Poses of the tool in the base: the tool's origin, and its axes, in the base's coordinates. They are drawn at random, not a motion.
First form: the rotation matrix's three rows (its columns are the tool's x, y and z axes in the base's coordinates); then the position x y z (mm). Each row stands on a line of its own.
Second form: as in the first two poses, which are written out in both.
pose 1, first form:
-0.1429 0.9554 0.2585
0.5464 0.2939 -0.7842
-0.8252 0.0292 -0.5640
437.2 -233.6 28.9
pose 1, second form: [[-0.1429 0.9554 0.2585 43.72], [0.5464 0.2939 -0.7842 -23.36], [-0.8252 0.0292 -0.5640 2.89], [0 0 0 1]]
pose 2, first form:
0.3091 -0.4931 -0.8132
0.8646 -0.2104 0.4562
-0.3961 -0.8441 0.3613
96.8 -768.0 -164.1
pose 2, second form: [[0.3091 -0.4931 -0.8132 9.68], [0.8646 -0.2104 0.4562 -76.80], [-0.3961 -0.8441 0.3613 -16.41], [0 0 0 1]]
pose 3, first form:
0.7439 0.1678 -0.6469
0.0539 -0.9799 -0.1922
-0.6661 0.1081 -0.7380
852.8 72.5 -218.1
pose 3, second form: [[0.7439 0.1678 -0.6469 85.28], [0.0539 -0.9799 -0.1922 7.25], [-0.6661 0.1081 -0.7380 -21.81], [0 0 0 1]]
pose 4, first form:
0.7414 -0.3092 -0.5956
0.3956 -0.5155 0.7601
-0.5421 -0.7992 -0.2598
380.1 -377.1 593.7
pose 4, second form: [[0.7414 -0.3092 -0.5956 38.01], [0.3956 -0.5155 0.7601 -37.71], [-0.5421 -0.7992 -0.2598 59.37], [0 0 0 1]]
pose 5, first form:
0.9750 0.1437 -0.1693
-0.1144 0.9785 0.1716
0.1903 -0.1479 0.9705
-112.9 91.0 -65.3
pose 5, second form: [[0.9750 0.1437 -0.1693 -11.29], [-0.1144 0.9785 0.1716 9.10], [0.1903 -0.1479 0.9705 -6.53], [0 0 0 1]]
